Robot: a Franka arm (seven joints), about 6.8 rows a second.
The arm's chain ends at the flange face. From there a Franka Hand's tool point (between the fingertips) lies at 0.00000 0.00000 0.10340 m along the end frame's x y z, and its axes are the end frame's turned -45 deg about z.
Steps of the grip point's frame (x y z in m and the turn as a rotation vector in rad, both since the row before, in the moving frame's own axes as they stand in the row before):
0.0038, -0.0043, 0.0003, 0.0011, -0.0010, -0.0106
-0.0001, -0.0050, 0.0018, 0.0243, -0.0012, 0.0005
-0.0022, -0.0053, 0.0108, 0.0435, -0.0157, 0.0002
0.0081, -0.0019, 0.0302, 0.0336, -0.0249, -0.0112
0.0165, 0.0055, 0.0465, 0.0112, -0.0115, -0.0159
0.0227, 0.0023, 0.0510, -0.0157, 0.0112, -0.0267
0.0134, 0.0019, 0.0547, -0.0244, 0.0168, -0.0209
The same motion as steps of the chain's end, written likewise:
-0.0002, -0.0057, 0.0003, 0.0001, -0.0015, -0.0106
-0.0017, -0.0018, 0.0018, 0.0163, -0.0180, 0.0005
-0.0010, -0.0002, 0.0109, 0.0197, -0.0419, 0.0002
0.0087, -0.0065, 0.0303, 0.0062, -0.0414, -0.0112
0.0172, -0.0078, 0.0465, -0.0002, -0.0161, -0.0159
0.0157, -0.0147, 0.0510, -0.0032, 0.0190, -0.0267
0.0078, -0.0087, 0.0547, -0.0054, 0.0291, -0.0209

